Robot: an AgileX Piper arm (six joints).
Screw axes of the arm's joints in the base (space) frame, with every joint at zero. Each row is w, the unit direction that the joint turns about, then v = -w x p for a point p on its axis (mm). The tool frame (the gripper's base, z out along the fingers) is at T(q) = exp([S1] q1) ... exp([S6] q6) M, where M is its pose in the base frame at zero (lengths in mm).
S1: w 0 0 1 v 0 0 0
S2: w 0 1 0 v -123 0 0
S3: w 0 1 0 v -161.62 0 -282.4
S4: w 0.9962 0 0.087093 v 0 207.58 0
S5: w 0 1 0 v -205.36 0 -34.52
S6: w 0.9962 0 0.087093 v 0 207.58 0
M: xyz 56.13 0 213.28 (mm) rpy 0 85.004 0 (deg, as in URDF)
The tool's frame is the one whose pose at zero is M.
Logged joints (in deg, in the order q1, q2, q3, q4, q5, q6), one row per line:
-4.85, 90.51, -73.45, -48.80, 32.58, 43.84
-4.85, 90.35, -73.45, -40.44, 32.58, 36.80
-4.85, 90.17, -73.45, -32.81, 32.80, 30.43
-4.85, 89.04, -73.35, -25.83, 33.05, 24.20
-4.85, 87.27, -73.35, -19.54, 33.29, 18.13
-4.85, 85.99, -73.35, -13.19, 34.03, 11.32
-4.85, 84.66, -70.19, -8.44, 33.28, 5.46
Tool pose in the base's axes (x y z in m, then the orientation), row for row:
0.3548, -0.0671, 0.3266, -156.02, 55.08, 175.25
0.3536, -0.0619, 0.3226, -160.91, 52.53, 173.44
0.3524, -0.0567, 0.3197, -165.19, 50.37, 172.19
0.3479, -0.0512, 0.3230, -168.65, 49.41, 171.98
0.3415, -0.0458, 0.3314, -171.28, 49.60, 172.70
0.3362, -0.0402, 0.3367, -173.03, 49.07, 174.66
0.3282, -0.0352, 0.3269, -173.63, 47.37, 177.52
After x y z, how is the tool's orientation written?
As angles about the fixed x, y, z axes (roll, pitch, yaw), in degrees.
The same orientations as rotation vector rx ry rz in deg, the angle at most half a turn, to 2 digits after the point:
18.74, 122.52, -28.80
17.73, 125.78, -24.82
16.69, 128.45, -20.90
15.08, 129.77, -17.14
12.89, 129.85, -13.76
9.73, 130.60, -10.75
6.10, 132.44, -8.63

